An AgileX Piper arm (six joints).
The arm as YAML. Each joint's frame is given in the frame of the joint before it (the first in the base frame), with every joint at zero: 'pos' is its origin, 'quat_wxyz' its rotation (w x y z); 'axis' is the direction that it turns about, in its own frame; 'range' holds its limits. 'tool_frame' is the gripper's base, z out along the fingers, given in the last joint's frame.
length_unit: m
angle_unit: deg
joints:
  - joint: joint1
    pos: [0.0, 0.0, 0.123]
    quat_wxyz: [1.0, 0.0, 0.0, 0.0]
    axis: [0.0, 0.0, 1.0]
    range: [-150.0, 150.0]
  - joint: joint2
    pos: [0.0, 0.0, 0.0]
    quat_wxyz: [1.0, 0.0, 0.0, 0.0]
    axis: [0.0, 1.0, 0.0]
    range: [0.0, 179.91]
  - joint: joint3
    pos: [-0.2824, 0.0, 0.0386]
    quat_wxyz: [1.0, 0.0, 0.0, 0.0]
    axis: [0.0, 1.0, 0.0]
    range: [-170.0, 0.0]
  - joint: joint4
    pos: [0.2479, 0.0, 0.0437]
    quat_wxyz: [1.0, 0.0, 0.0, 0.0]
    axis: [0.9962, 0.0, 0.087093]
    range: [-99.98, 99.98]
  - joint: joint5
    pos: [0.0, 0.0, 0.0]
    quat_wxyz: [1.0, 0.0, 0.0, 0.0]
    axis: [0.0, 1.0, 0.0]
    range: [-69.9, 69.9]
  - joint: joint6
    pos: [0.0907, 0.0, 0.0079]
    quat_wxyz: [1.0, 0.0, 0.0, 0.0]
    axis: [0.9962, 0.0, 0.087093]
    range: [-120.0, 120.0]
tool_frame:
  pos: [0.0, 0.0, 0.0]
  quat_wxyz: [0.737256, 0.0, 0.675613, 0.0]
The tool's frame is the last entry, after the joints.
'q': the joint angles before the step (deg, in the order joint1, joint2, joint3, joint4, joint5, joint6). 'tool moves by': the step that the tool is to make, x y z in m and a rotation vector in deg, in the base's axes. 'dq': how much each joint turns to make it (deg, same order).
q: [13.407 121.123 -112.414 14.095 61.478 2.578]
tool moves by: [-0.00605 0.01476 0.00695 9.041 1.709 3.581]
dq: [0.114 -0.344 0.057 11.000 1.204 -4.354]
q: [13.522 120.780 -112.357 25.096 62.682 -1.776]
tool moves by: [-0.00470 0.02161 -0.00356 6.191 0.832 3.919]
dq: [1.547 0.629 0.804 7.850 -0.518 -3.955]
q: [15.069 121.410 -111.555 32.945 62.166 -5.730]
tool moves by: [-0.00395 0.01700 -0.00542 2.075 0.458 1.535]
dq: [1.834 0.515 0.747 2.522 -1.205 -0.802]
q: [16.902 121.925 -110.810 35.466 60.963 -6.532]
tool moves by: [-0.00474 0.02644 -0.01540 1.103 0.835 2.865]
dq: [3.037 1.891 0.401 1.948 -1.490 -1.260]
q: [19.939 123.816 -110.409 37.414 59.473 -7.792]
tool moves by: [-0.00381 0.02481 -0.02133 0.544 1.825 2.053]
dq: [2.808 2.750 0.002 1.490 -1.319 -0.402]
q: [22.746 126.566 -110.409 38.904 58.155 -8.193]
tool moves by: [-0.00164 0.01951 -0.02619 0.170 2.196 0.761]
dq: [2.120 3.266 -0.001 1.317 -1.718 0.000]
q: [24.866 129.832 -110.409 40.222 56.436 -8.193]
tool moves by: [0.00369 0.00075 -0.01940 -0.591 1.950 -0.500]
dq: [-0.114 2.292 -0.001 0.343 -0.400 0.058]
